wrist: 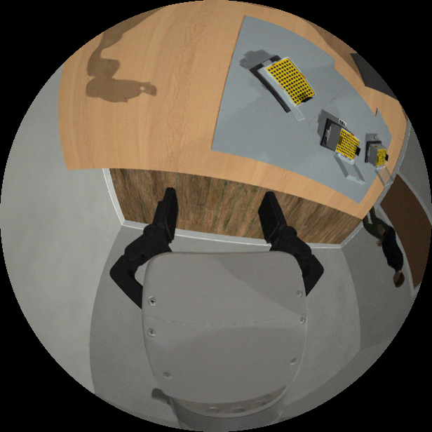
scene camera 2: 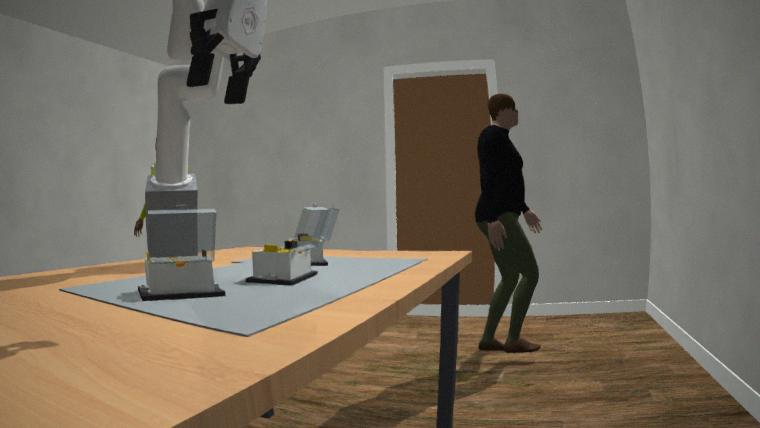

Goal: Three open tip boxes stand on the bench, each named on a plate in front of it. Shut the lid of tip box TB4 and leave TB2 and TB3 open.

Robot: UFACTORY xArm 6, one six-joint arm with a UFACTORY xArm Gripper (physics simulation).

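Seen in the pictures: gripper, fingertip midpoint: [scene camera 2: 216, 95]; arm's base, link origin: [scene camera 2: 171, 181].
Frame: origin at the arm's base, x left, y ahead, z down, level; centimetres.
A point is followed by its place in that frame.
Three white tip boxes with yellow racks stand in a row. The nearest box [scene camera 2: 179, 277] @[x -29.1, y 36.3, z 18.9 cm] [wrist: 291, 82] has its clear lid [scene camera 2: 180, 233] @[x -30.9, y 39.3, z 11.5 cm] upright; its plate's name cannot be read. The middle box [scene camera 2: 280, 264] @[x -5.5, y 41.5, z 18.7 cm] [wrist: 347, 144] has a plate [wrist: 342, 121] reading TB2 and an open lid [wrist: 348, 169] in the wrist view. The far box [scene camera 2: 317, 250] @[x 23.8, y 32.8, z 18.7 cm] [wrist: 380, 157] has an open lid [wrist: 384, 176]; its plate [wrist: 374, 137] is too small to read. Which box is TB4 cannot be told. My gripper [scene camera 2: 216, 93] @[x -38.3, y 54.4, z -6.4 cm] [wrist: 220, 198] is open and empty, high above the bench, apart from all boxes.
The boxes stand on a grey mat [scene camera 2: 234, 316] @[x -33.1, y 52.5, z 22.4 cm] [wrist: 250, 132] on the wooden bench [scene camera 2: 212, 380] @[x -52.5, y 66.3, z 22.7 cm] [wrist: 175, 125]. A person in black [scene camera 2: 499, 175] [wrist: 392, 250] stands beyond the bench near a brown door [scene camera 2: 438, 175]. Another person is mostly hidden behind the arm.
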